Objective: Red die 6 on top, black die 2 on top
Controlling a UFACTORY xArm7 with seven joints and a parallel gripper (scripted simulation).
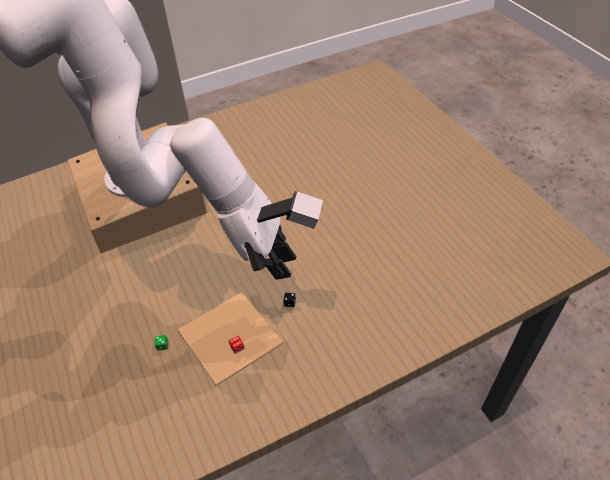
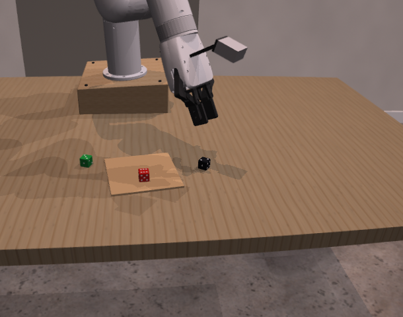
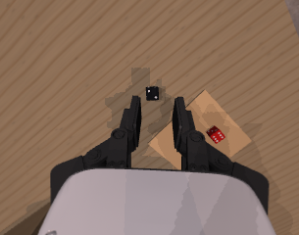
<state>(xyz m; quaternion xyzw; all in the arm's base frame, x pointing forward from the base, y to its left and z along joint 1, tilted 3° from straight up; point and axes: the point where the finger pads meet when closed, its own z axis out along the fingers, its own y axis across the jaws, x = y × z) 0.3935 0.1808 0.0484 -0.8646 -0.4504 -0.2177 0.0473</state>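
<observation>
My hand is 12 cm above the black die and 1 cm to the right of it. Round my hand: red die 12 cm to the right, 11 cm below, 5 cm ahead; then tan mat 12 cm to the right, 12 cm below, 2 cm ahead; then green die 24 cm to the right, 12 cm below, 1 cm behind.
</observation>
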